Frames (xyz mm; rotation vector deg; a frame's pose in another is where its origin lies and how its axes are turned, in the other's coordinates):
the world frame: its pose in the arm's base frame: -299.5 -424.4 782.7 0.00 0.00 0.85
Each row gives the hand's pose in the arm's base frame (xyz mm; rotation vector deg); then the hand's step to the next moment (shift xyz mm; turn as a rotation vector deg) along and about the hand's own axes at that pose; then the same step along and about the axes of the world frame.
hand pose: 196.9 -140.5 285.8 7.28 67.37 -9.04
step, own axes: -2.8 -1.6 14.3 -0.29 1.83 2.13
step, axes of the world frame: 11.6 -4.2 8.0 2.19 1.39 1.11
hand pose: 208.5 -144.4 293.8 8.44 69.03 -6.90
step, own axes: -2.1 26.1 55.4 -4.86 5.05 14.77
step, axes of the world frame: 54.9 15.1 22.7 12.76 2.23 9.97
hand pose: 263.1 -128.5 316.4 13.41 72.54 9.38
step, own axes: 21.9 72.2 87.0 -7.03 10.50 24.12
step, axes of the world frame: 91.1 66.5 23.3 21.16 6.04 16.04
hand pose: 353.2 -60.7 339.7 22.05 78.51 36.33
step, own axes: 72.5 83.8 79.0 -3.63 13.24 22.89
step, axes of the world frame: 68.2 117.5 7.7 19.74 10.17 14.81
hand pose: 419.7 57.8 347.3 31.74 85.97 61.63
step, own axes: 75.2 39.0 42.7 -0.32 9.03 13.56
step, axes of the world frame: 15.3 93.6 -2.2 11.03 8.10 8.85
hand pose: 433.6 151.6 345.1 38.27 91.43 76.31
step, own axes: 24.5 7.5 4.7 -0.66 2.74 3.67
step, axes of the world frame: -7.0 25.1 -0.3 3.18 1.78 2.85
